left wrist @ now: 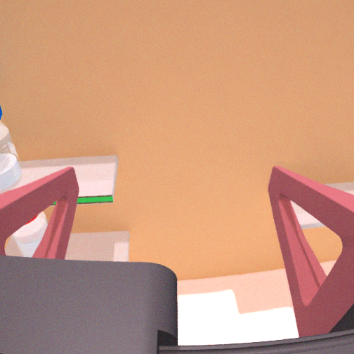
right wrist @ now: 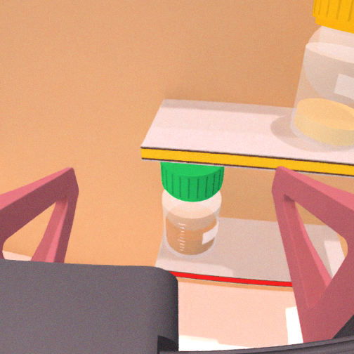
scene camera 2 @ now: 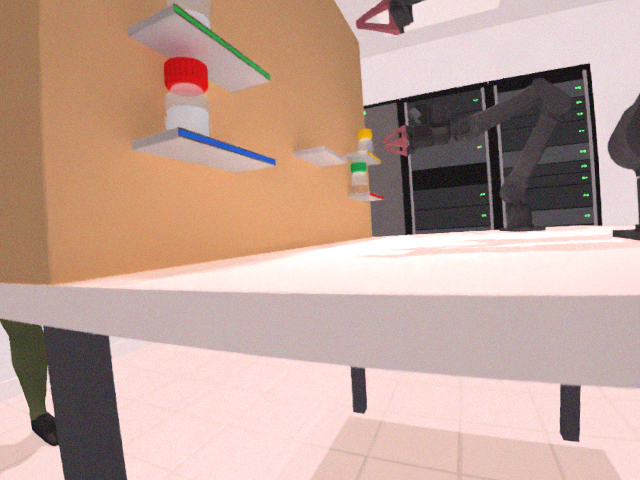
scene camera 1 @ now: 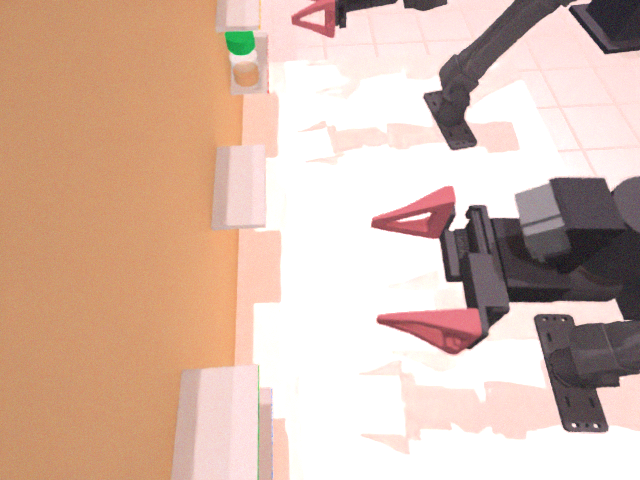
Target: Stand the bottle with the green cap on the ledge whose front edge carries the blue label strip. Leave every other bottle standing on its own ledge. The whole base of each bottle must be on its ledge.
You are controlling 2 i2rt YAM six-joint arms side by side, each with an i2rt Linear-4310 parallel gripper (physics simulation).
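Pixels of known places: left gripper, fingertip midpoint: point(scene camera 2: 345, 9) point(scene camera 1: 373, 267); right gripper, fingertip midpoint: point(scene camera 2: 383, 144) point(scene camera 1: 286, 4); left arm's base at its link origin: point(scene camera 1: 566, 369); right arm's base at its link origin: point(scene camera 2: 520, 230) point(scene camera 1: 448, 120).
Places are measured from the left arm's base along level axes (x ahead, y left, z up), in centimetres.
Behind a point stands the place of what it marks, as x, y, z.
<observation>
The green-capped bottle point(scene camera 1: 241, 43) {59.4, -53.4, 26.0} point(scene camera 2: 358, 178) {59.4, -53.3, 20.7} point(right wrist: 192, 220) stands upright at the left end of the red-strip ledge point(right wrist: 250, 252), beneath the yellow-strip ledge point(right wrist: 210, 125). The blue-strip ledge point(scene camera 2: 201, 155) {53.2, 19.5, 14.5} carries a red-capped bottle point(scene camera 2: 186, 111) {51.9, 22.6, 19.2}; its bare end also shows in the left wrist view, where this ledge point(left wrist: 102, 245) lies below the green-strip ledge point(left wrist: 95, 180). My right gripper point(right wrist: 174, 177) point(scene camera 2: 386, 144) {50.8, -56.8, 31.3} is open and empty, its fingers in front of the wall, with the green cap beyond and slightly below the gap. My left gripper point(scene camera 1: 374, 271) {39.1, 0.1, 40.2} point(left wrist: 173, 177) is open and empty, away from the wall between the ledge groups.
A yellow-capped bottle point(right wrist: 325, 95) point(scene camera 2: 364, 142) {60.0, -63.4, 35.2} stands on the yellow-strip ledge, above and right of the green cap. A blue-capped bottle point(left wrist: 6, 155) stands on the green-strip ledge, close above the red-capped bottle. A bare, unmarked ledge point(scene camera 1: 239, 188) {56.9, -21.9, 22.7} point(scene camera 2: 317, 155) {55.7, -18.0, 21.5} point(left wrist: 345, 200) juts out between the groups.
</observation>
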